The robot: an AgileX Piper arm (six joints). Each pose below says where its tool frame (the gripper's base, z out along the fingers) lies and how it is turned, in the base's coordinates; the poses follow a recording.
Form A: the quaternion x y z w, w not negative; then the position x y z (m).
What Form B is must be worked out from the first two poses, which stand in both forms.
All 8 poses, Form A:
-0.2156 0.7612 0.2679 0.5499 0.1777 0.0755 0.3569
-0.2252 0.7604 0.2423 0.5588 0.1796 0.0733 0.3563
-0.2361 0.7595 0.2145 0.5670 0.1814 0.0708 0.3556
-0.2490 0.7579 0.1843 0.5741 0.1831 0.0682 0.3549
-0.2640 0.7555 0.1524 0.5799 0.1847 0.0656 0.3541
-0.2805 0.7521 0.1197 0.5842 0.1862 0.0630 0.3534
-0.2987 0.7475 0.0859 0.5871 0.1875 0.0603 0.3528
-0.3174 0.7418 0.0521 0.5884 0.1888 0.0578 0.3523
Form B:
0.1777 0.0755 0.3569 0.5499 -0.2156 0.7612 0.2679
0.1796 0.0733 0.3563 0.5588 -0.2252 0.7604 0.2423
0.1814 0.0708 0.3556 0.5670 -0.2361 0.7595 0.2145
0.1831 0.0682 0.3549 0.5741 -0.2490 0.7579 0.1843
0.1847 0.0656 0.3541 0.5799 -0.2640 0.7555 0.1524
0.1862 0.0630 0.3534 0.5842 -0.2805 0.7521 0.1197
0.1875 0.0603 0.3528 0.5871 -0.2987 0.7475 0.0859
0.1888 0.0578 0.3523 0.5884 -0.3174 0.7418 0.0521

